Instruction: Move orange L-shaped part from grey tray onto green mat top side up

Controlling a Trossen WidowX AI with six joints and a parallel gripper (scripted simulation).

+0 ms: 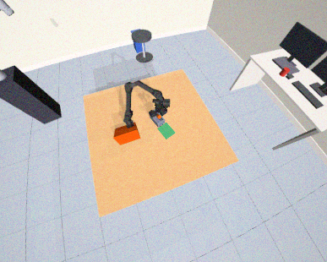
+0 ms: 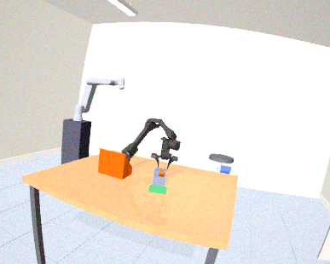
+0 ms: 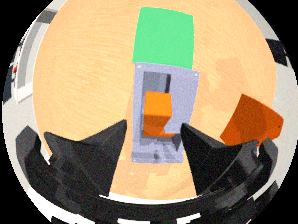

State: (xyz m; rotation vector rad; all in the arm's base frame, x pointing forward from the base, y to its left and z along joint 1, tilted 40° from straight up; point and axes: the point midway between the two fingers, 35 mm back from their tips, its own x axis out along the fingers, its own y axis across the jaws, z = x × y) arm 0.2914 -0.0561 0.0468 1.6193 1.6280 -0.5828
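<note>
My gripper tip is 20 mm past the orange l-shaped part, 30 mm to the right of it and 70 mm above it. The rest, counted from my gripper tip: green mat 10 mm ahead, 140 mm to the right, 120 mm below.
</note>
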